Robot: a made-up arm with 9 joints. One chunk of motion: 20 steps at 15 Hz.
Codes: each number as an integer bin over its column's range. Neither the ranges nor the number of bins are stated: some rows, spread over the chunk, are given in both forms.
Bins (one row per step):
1: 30 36 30 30 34 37 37 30 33
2: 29 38 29 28 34 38 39 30 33
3: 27 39 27 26 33 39 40 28 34
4: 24 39 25 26 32 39 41 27 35
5: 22 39 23 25 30 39 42 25 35
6: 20 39 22 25 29 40 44 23 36
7: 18 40 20 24 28 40 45 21 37
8: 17 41 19 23 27 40 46 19 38
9: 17 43 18 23 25 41 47 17 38
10: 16 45 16 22 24 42 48 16 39
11: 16 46 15 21 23 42 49 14 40
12: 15 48 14 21 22 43 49 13 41
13: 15 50 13 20 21 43 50 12 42
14: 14 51 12 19 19 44 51 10 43
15: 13 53 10 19 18 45 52 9 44
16: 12 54 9 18 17 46 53 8 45
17: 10 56 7 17 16 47 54 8 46
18: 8 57 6 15 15 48 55 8 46
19: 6 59 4 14 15 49 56 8 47
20: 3 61 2 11 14 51 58 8 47
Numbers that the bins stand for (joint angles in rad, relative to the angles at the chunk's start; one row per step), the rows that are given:
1: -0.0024 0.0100 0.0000 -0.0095 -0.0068 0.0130 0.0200 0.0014 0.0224
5: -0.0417 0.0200 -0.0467 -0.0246 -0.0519 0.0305 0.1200 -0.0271 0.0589
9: -0.0663 0.0333 -0.0800 -0.0306 -0.1083 0.0479 0.2200 -0.0729 0.1137
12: -0.0762 0.0500 -0.1067 -0.0367 -0.1421 0.0654 0.2600 -0.0957 0.1684
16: -0.0910 0.0700 -0.1400 -0.0457 -0.1984 0.0916 0.3400 -0.1243 0.2414
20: -0.1352 0.0933 -0.1867 -0.0668 -0.2322 0.1352 0.4400 -0.1243 0.2779
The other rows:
2: -0.0073 0.0167 -0.0067 -0.0156 -0.0068 0.0217 0.0600 0.0014 0.0224
3: -0.0171 0.0200 -0.0200 -0.0216 -0.0181 0.0305 0.0800 -0.0100 0.0406
4: -0.0319 0.0200 -0.0333 -0.0216 -0.0294 0.0305 0.1000 -0.0157 0.0589
6: -0.0516 0.0200 -0.0533 -0.0246 -0.0632 0.0392 0.1600 -0.0386 0.0771
7: -0.0614 0.0233 -0.0667 -0.0276 -0.0744 0.0392 0.1800 -0.0500 0.0954
8: -0.0663 0.0267 -0.0733 -0.0306 -0.0857 0.0392 0.2000 -0.0614 0.1137
10: -0.0713 0.0400 -0.0933 -0.0337 -0.1195 0.0567 0.2400 -0.0786 0.1319
11: -0.0713 0.0433 -0.1000 -0.0367 -0.1308 0.0567 0.2600 -0.0900 0.1502
13: -0.0762 0.0567 -0.1133 -0.0397 -0.1533 0.0654 0.2800 -0.1014 0.1867
14: -0.0811 0.0600 -0.1200 -0.0427 -0.1759 0.0741 0.3000 -0.1129 0.2049
15: -0.0860 0.0667 -0.1333 -0.0427 -0.1871 0.0829 0.3200 -0.1186 0.2232
17: -0.1008 0.0767 -0.1533 -0.0487 -0.2097 0.1003 0.3600 -0.1243 0.2597
18: -0.1106 0.0800 -0.1600 -0.0548 -0.2210 0.1090 0.3800 -0.1243 0.2597
19: -0.1205 0.0867 -0.1733 -0.0578 -0.2210 0.1178 0.4000 -0.1243 0.2779

